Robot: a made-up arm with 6 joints.
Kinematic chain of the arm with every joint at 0, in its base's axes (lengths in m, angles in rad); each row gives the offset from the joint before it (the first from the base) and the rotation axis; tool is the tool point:
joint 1: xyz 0 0 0.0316 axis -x
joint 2: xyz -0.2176 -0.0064 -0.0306 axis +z
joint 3: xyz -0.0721 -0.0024 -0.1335 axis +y
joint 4: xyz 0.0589 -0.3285 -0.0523 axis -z
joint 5: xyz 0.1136 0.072 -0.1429 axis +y
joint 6: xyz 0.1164 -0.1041 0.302 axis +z
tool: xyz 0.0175 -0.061 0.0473
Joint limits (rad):
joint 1: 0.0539..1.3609
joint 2: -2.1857..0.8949
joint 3: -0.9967..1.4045
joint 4: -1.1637..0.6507
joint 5: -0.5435..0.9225
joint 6: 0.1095..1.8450
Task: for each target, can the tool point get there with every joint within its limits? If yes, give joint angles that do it. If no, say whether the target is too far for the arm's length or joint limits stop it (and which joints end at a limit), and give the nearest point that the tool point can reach.
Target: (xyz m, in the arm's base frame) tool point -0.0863 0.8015 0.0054
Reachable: no: joint limits stop it (at a limit: joint 1, joint 2, joint 5) | nearest point -0.0256 0.2768 -0.0514 | short by 0.531 m
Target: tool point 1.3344 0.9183 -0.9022
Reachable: no: too far | nearest point 0.3838 0.0770 -0.3483 | short by 1.385 m
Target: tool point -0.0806 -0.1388 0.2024
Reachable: yes | joints 0.2614 -0.6445 -0.7578 -0.7903 0.5301 0.9350
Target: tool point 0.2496 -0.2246 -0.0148
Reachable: yes | joints 0.8452 0.4238 0.2637 -0.1751 0.3024 1.3585
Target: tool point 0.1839 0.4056 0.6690
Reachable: no: joint limits stop it (at a limit: joint 1, joint 3) | nearest point 0.1161 0.1380 0.5200 | short by 0.314 m
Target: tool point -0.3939 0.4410 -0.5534
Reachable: no: joint limits stop it (at a limit: joint 1, joint 2, joint 3, joint 5) | nearest point -0.5439 0.3149 -0.6997 | short by 0.245 m
